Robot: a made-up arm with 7 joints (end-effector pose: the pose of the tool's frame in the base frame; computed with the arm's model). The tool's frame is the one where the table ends. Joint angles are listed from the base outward.
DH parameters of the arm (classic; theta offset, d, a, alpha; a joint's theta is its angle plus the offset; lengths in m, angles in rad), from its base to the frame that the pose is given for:
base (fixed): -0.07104 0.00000 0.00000 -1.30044
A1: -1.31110 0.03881 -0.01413 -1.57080
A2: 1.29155 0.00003 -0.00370 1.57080
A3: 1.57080 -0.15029 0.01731 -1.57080
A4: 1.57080 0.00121 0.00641 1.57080
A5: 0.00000 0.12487 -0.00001 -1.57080
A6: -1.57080 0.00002 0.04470 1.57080
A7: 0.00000 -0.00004 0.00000 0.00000
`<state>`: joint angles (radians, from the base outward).
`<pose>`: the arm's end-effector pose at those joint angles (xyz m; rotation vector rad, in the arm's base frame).
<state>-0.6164 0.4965 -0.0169 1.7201 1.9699 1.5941 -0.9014</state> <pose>0.1191 0.1967 -0.2041 -1.5923 -2.5148 -0.8380</pose>
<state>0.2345 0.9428 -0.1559 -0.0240 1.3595 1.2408 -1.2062</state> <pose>0.0953 0.1944 -0.1416 1.3667 1.9099 0.2059</pose>
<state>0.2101 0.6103 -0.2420 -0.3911 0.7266 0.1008 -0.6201</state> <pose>0.1083 0.0763 -0.1647 1.1682 0.4624 -0.9366</pose>
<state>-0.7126 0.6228 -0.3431 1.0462 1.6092 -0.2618 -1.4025</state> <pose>0.2240 0.1484 -0.2033 1.6544 2.0316 -1.4647</pose>
